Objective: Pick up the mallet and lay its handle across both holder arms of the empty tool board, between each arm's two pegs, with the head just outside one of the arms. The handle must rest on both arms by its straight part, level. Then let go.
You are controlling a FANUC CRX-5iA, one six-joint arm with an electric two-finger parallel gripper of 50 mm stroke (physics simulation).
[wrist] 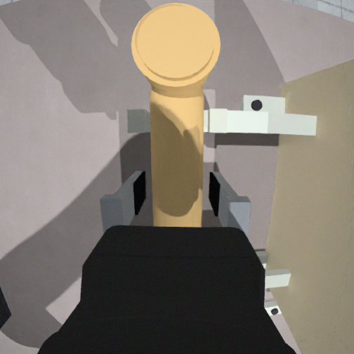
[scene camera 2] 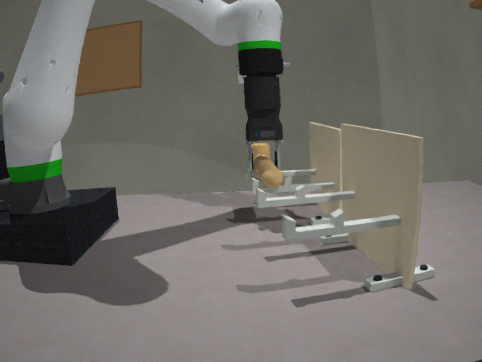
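The wooden mallet lies with its handle across the holder arms of the far board, head at the far end. In the wrist view its handle crosses a pale arm just below the head. My gripper is open, pointing down, with one finger on each side of the handle and a small gap on both sides in the wrist view. The empty tool board stands nearer scene camera 2. Its two pegged arms, the near arm and the farther arm, hold nothing.
The far board stands right of the gripper, behind the empty board. A bolted foot supports the empty board at its near end. The robot's black base block is at the left. A brown panel hangs on the wall.
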